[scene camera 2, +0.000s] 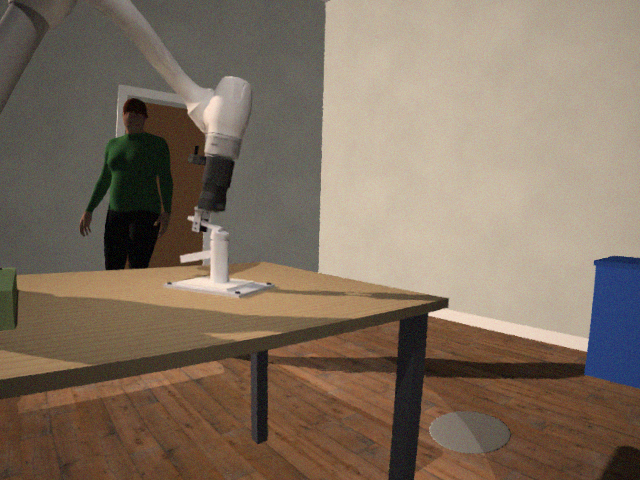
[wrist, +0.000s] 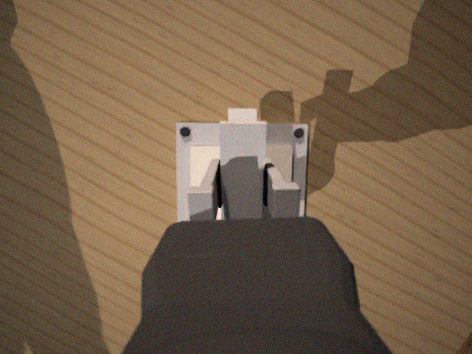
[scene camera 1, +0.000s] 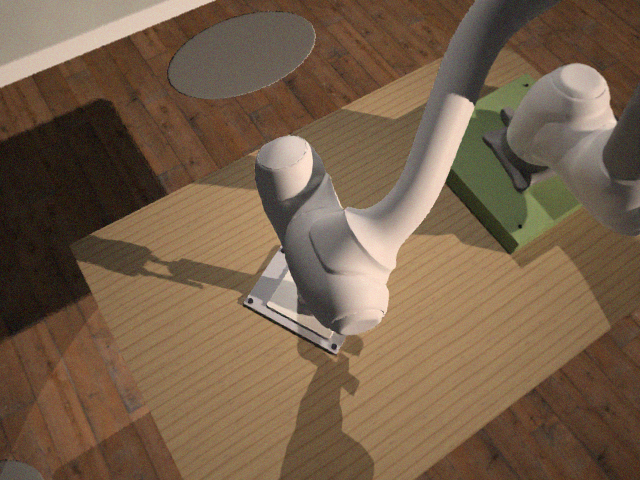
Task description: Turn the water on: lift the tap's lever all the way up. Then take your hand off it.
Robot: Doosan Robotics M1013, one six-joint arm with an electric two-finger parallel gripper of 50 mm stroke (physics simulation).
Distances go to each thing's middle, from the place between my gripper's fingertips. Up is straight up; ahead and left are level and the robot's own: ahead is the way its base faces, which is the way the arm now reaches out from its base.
The base plate (scene camera 1: 271,278) is 14 cm below my hand, 5 cm to the right of it and 4 cm ahead of it.
